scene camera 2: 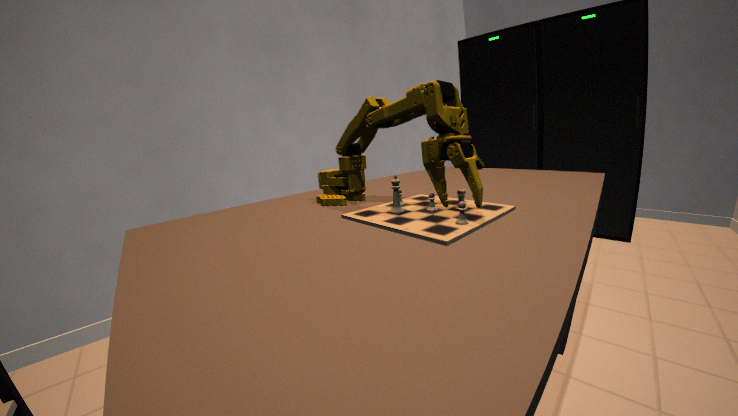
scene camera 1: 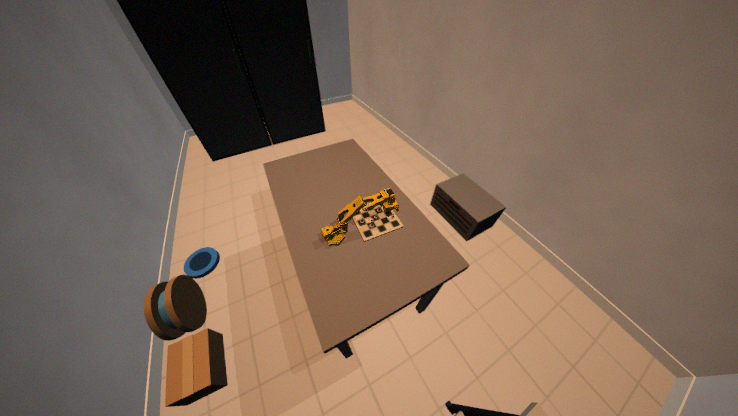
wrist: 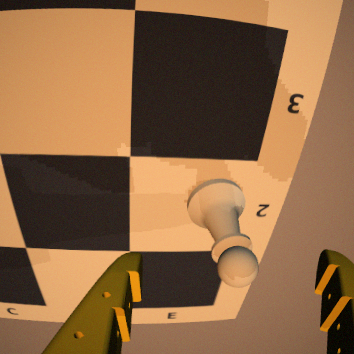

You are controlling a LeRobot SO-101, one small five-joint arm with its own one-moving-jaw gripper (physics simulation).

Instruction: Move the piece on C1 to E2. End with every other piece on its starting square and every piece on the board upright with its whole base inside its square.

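A pale pawn stands upright on light square E2 of the chessboard. In the wrist view its base lies toward the outer side of E2, close to the unmarked line with the border; whether all of it is inside is hard to tell. My gripper is open and empty, its jaws apart on either side of the pawn's head, touching neither side. The part of dark square C1 that shows in the wrist view bears no piece.
In scene camera 2, a tall king stands at the board's left with a smaller piece behind it. Another pawn stands near the middle. A rook stands behind the gripper's jaws. The board lies on the brown table.
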